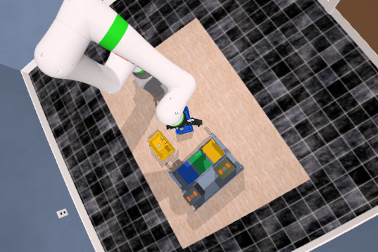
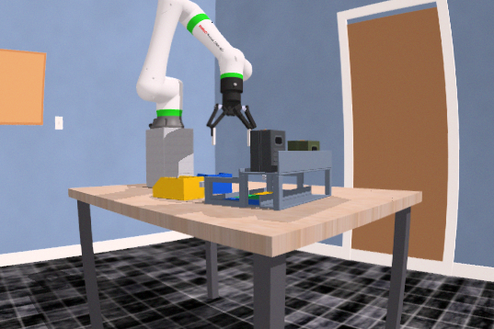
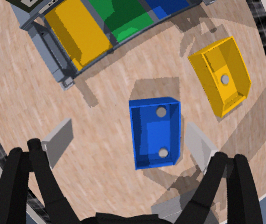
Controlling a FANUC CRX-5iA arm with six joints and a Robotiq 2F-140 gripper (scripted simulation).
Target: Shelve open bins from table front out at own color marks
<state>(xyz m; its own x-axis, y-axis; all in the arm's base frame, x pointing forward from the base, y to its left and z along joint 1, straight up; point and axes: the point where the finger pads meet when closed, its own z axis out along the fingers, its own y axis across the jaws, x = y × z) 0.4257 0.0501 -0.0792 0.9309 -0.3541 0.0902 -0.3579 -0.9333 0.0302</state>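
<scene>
The blue bin lies 160 mm below my hand, 90 mm behind it and 30 mm to the right of it. The rest, counted from my hand: yellow bin 240 mm to the right, 160 mm below, 10 mm behind; dark box 360 mm ahead, 150 mm to the right, 30 mm below.
</scene>
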